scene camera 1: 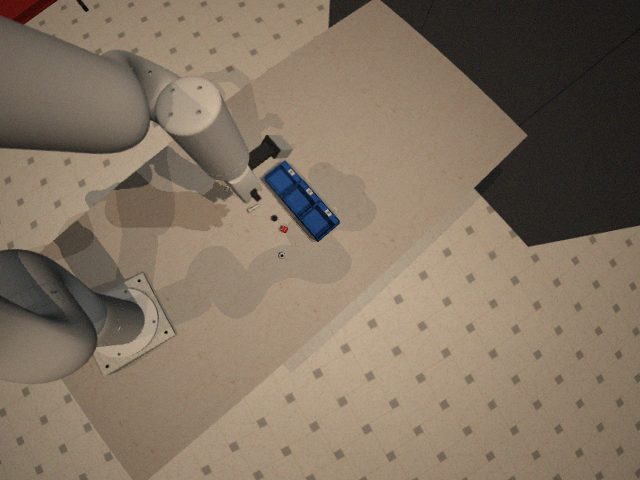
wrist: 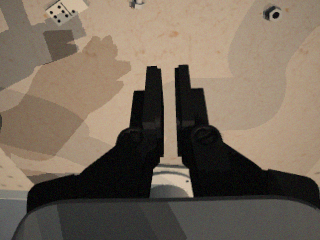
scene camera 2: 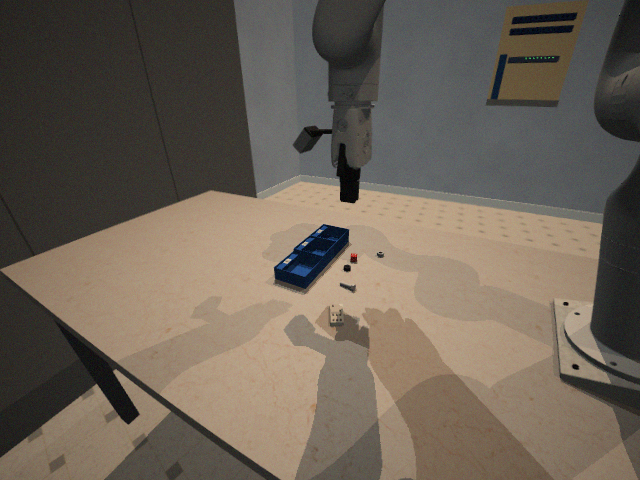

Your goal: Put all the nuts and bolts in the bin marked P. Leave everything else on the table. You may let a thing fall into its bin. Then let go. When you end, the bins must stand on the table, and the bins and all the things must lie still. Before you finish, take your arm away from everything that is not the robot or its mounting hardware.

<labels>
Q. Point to a blue bin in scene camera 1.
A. At 319, 220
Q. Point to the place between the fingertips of my gripper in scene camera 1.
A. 249, 192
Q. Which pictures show my gripper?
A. Scene camera 1, the wrist view and scene camera 2: all of them.
</labels>
